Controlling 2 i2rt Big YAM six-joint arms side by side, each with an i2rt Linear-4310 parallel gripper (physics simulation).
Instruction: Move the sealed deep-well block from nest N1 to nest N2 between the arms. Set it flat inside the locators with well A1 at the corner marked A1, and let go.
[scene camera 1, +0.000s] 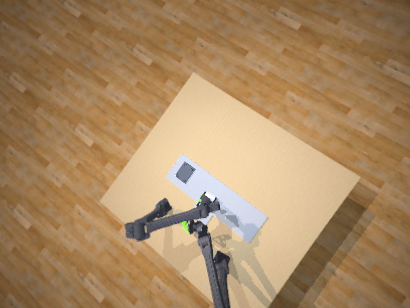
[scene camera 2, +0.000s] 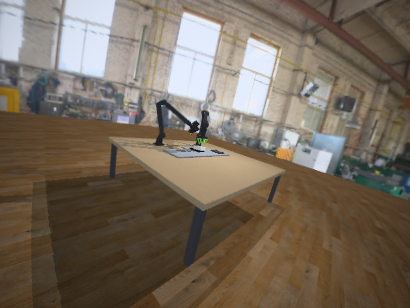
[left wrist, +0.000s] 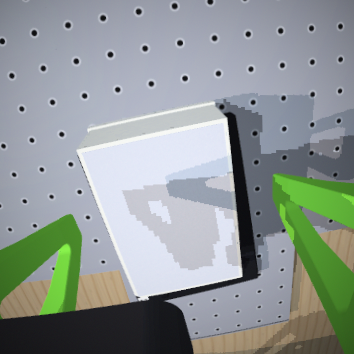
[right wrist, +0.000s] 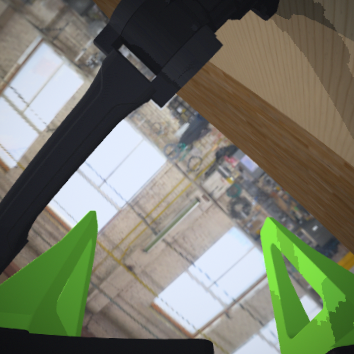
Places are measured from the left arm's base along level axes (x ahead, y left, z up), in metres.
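Pixels of known places: left gripper, fingertip midpoint: (scene camera 1: 209, 199) (scene camera 2: 201, 144) (left wrist: 173, 205); right gripper, fingertip midpoint: (scene camera 2: 194, 131) (right wrist: 182, 221); left arm's base, origin of the base link: (scene camera 1: 165, 205); right arm's base, origin of the base link: (scene camera 1: 221, 258) (scene camera 2: 158, 144).
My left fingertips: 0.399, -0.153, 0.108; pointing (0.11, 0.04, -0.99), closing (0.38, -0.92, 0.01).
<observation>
Ahead of a thing's pixels: the offset from my left fingertips to its top centre, as dx, dy, dz. Level surfaces: height alone.
The sealed block @(-0.031, -0.008, -0.031) (left wrist: 165, 210) (scene camera 1: 210, 196) is a pale box with a light lid. In the left wrist view it sits over a black nest @(-0.060, -0.024, -0.074) (left wrist: 246, 220), whose edge shows along the block's right and lower sides. Marks and well A1 are not readable, and the locators are mostly hidden. My left gripper (left wrist: 173, 205) (scene camera 1: 204, 199) is open above the block, with one green finger out to each side, apart from it. My right gripper (right wrist: 182, 221) (scene camera 1: 186, 227) is open and empty, lower in scene camera 1. The other dark nest @(-0.076, +0.307, -0.078) (scene camera 1: 185, 172) holds no block.
The perforated grey board @(dz -0.095) (scene camera 1: 232, 204) (left wrist: 125, 30) (scene camera 2: 175, 153) lies on the wooden table @(dz -0.108) (scene camera 1: 280, 175) (scene camera 2: 220, 180). The left arm crosses near the right gripper in scene camera 1. A dark arm link (right wrist: 65, 140) shows close by in the right wrist view.
</observation>
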